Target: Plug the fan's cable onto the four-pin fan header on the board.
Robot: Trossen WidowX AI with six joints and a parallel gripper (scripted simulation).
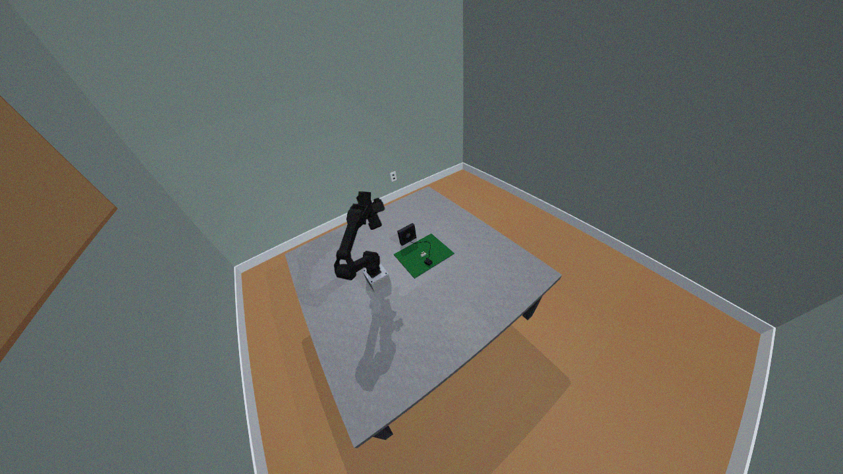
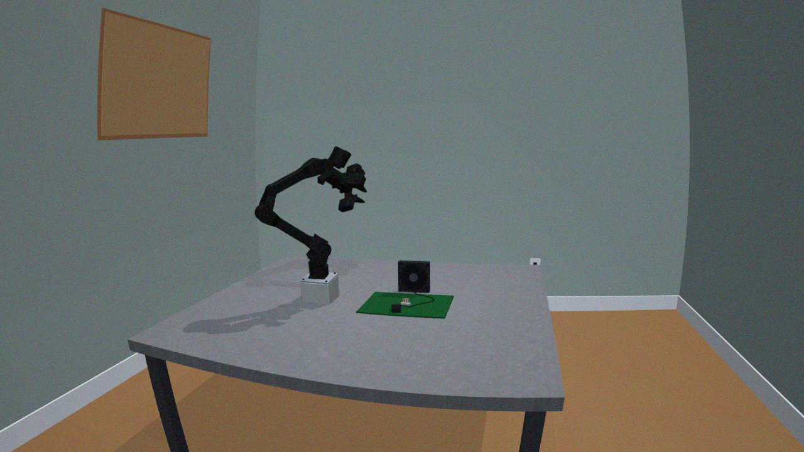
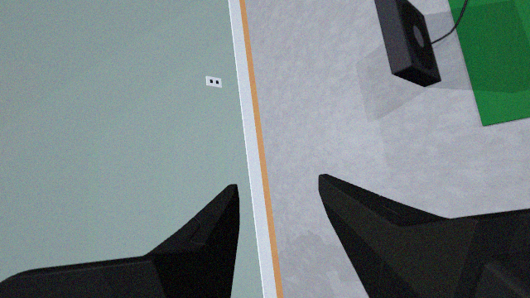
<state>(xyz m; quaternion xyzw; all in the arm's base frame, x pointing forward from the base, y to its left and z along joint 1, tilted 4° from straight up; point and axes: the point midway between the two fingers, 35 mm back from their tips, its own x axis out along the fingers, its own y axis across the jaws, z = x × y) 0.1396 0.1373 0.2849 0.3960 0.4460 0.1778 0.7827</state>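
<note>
The black plug lies 35 cm below my gripper tip, 25 cm to the right of it and 15 cm ahead of it. The rest, counted from my gripper tip: green board: 38 cm below, 18 cm ahead, 17 cm to the right; then white four-pin fan header: 36 cm below, 18 cm to the right, 17 cm ahead; then fan: 31 cm below, 18 cm ahead, 1 cm to the right.
</note>
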